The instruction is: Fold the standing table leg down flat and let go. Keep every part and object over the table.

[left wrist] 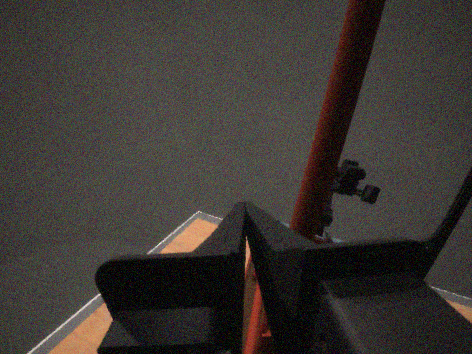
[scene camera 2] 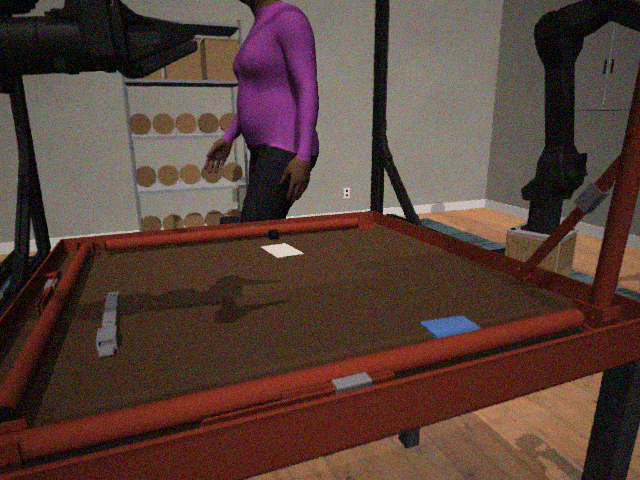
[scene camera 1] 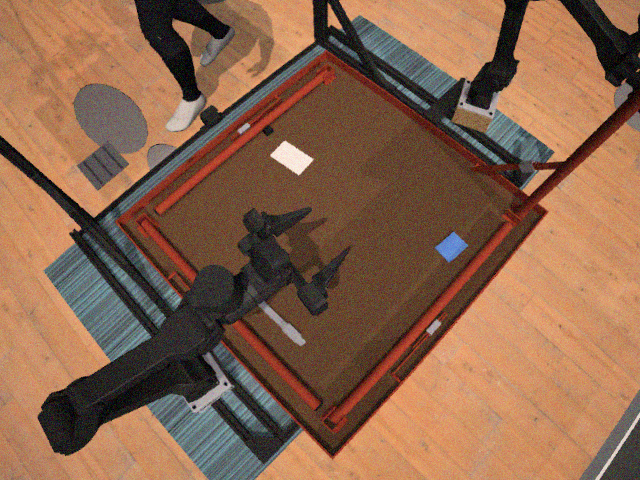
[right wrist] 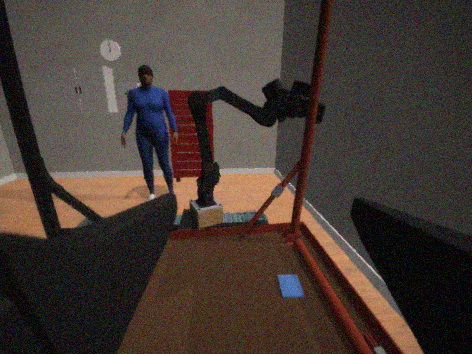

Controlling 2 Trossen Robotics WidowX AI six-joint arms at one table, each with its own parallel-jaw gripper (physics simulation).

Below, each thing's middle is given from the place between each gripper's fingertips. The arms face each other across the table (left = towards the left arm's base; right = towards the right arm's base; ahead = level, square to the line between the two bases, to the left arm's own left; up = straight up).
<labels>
My left hand is 400 mm above the blue square [scene camera 2: 438, 328], 240 mm to the left of it and 140 mm past it. Also, from my left hand: white card [scene camera 1: 294, 159]: 600 mm behind, 420 mm below, 320 mm to the right; grey bar [scene camera 2: 107, 337]: 650 mm to the right, 400 mm below, 350 mm behind.
Right now my right hand is 60 mm past the grey bar, 130 mm to the left of it and 350 mm above it. The rest, counted from my right hand: white card 310 mm behind, 190 mm to the left, 360 mm below; blue square 150 mm ahead, 270 mm to the left, 350 mm below.
</labels>
